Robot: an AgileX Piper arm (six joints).
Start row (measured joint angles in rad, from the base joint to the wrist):
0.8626, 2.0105, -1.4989, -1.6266, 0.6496, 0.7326
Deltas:
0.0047, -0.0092, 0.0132, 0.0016, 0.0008, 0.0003
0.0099, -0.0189, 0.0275, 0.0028, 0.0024, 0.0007
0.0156, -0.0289, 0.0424, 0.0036, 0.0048, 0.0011
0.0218, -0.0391, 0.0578, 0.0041, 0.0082, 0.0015
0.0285, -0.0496, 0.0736, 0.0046, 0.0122, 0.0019
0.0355, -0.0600, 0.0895, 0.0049, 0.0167, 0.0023
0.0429, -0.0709, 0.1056, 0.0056, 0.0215, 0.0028
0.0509, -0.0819, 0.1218, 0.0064, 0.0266, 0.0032
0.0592, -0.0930, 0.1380, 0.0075, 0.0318, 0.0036
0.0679, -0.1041, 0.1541, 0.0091, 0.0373, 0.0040
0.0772, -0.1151, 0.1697, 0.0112, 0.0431, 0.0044
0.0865, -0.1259, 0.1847, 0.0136, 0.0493, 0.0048
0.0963, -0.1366, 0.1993, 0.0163, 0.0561, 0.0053
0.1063, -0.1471, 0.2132, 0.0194, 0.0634, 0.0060
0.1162, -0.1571, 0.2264, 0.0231, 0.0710, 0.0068
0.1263, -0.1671, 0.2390, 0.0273, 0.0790, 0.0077
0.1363, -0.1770, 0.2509, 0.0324, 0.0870, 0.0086
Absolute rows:
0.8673, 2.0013, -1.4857, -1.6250, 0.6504, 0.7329
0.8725, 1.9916, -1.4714, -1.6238, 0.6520, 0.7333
0.8782, 1.9816, -1.4565, -1.6230, 0.6544, 0.7337
0.8844, 1.9714, -1.4411, -1.6225, 0.6578, 0.7341
0.8911, 1.9609, -1.4253, -1.6220, 0.6618, 0.7345
0.8981, 1.9505, -1.4094, -1.6217, 0.6663, 0.7349
0.9055, 1.9396, -1.3933, -1.6210, 0.6711, 0.7354
0.9135, 1.9286, -1.3771, -1.6202, 0.6762, 0.7358
0.9218, 1.9175, -1.3609, -1.6191, 0.6814, 0.7362
0.9305, 1.9064, -1.3448, -1.6175, 0.6869, 0.7366
0.9398, 1.8954, -1.3292, -1.6154, 0.6927, 0.7370
0.9491, 1.8846, -1.3142, -1.6130, 0.6989, 0.7374
0.9589, 1.8739, -1.2996, -1.6103, 0.7057, 0.7379
0.9689, 1.8634, -1.2857, -1.6072, 0.7130, 0.7386
0.9788, 1.8534, -1.2725, -1.6035, 0.7206, 0.7394
0.9889, 1.8434, -1.2599, -1.5993, 0.7286, 0.7403
0.9989, 1.8335, -1.2480, -1.5942, 0.7366, 0.7412

